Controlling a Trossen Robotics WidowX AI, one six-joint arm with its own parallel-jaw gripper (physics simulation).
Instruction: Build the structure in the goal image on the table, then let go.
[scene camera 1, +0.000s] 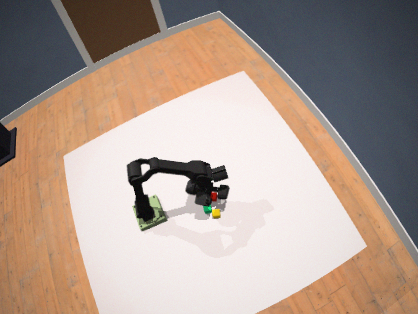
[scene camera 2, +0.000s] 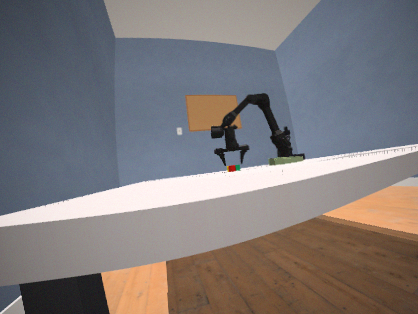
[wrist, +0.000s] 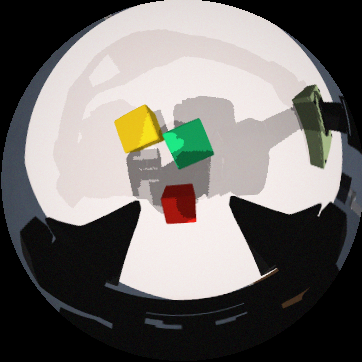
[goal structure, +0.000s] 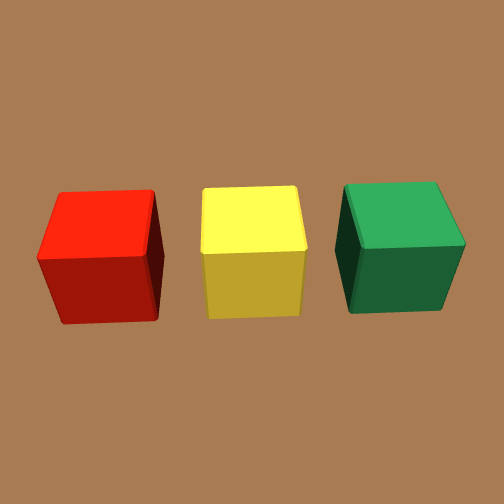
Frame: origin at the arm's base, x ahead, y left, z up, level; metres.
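Seen in the pictures: gripper, fingertip midpoint: (scene camera 1: 210, 197) (scene camera 2: 233, 165) (wrist: 185, 202); arm's base at its link origin: (scene camera 1: 147, 214) (scene camera 2: 283, 157).
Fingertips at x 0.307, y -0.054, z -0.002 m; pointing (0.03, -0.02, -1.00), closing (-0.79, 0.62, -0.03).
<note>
Pixels of each thing's top centre, then the offset from my fingertips to it. Level surfaces: height alone.
- red cube at its top centre: (wrist: 179, 211) (scene camera 1: 212, 195) (scene camera 2: 231, 165) 0.004 m left, 0.011 m ahead, 0.001 m down
- white table at its surface level: 0.034 m down
- green cube at its top centre: (wrist: 188, 143) (scene camera 1: 207, 207) (scene camera 2: 236, 165) 0.040 m right, 0.036 m back, 0.001 m down
- yellow cube at its top centre: (wrist: 133, 128) (scene camera 1: 215, 212) (scene camera 2: 229, 166) 0.080 m right, 0.011 m back, 0.001 m down
A red cube (scene camera 1: 214, 196) (scene camera 2: 232, 169) (wrist: 179, 205) lies on the white table (scene camera 1: 300, 225) (scene camera 2: 125, 205) (wrist: 175, 270), apart from the other two cubes. A green cube (scene camera 1: 207, 209) (scene camera 2: 238, 168) (wrist: 188, 142) lies beside a yellow cube (scene camera 1: 216, 213) (scene camera 2: 228, 169) (wrist: 138, 128); their near corners are very close, and I cannot tell if they touch. My gripper (scene camera 1: 213, 194) (scene camera 2: 233, 164) (wrist: 185, 202) is open and empty, pointing down a little above the table. In the wrist view the red cube shows between its fingertips. The arm hides part of the red and green cubes in scene camera 1.
The arm stands on a light green base plate (scene camera 1: 158, 206) (scene camera 2: 287, 160) (wrist: 316, 150), to the left of the cubes in scene camera 1 and to their right in scene camera 2. The arm's shadow falls across the table around the cubes.
</note>
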